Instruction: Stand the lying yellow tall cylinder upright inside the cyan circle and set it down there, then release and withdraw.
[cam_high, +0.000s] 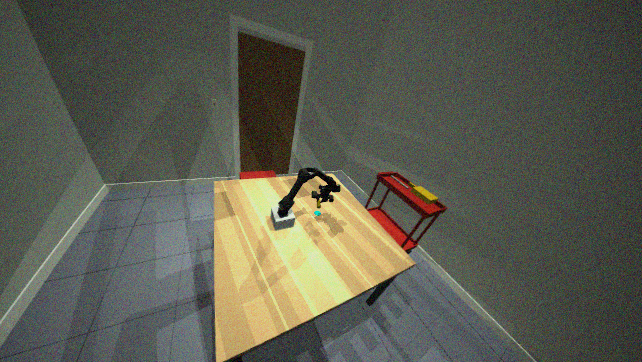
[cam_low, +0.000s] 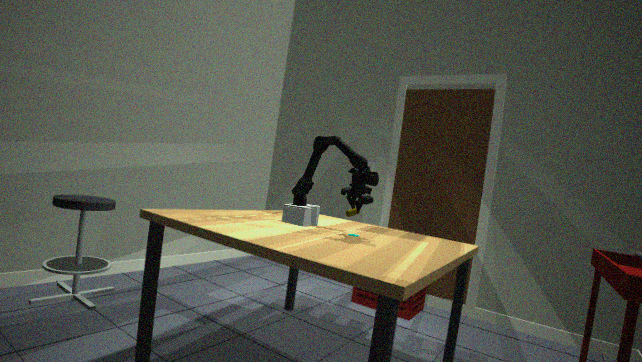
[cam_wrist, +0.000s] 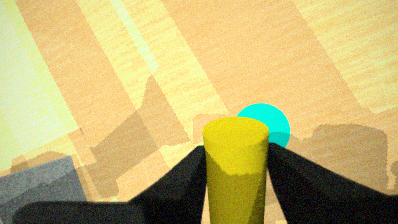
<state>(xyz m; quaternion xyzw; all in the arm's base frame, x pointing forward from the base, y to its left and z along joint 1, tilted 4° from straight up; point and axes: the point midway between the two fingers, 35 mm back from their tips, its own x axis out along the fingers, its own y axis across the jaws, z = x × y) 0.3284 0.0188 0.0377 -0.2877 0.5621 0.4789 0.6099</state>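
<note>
Now: the cyan circle 1 cm ahead of my gripper tip, 1 cm to the right of it and 12 cm below it. From my gripper tip the other things lie so: yellow tall cylinder 1 cm behind, 2 cm to the right, 1 cm below.
</note>
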